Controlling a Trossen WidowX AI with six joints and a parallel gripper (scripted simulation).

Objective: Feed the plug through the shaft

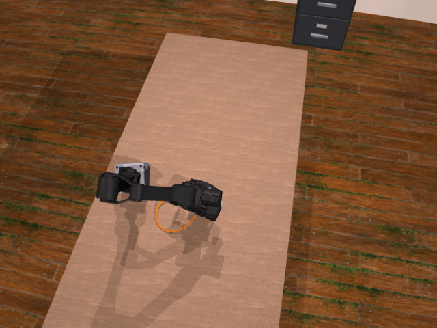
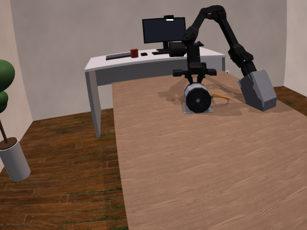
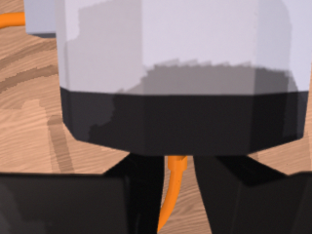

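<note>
The grey plug lies 2 cm to the left of my hand and 4 cm below it.
</note>
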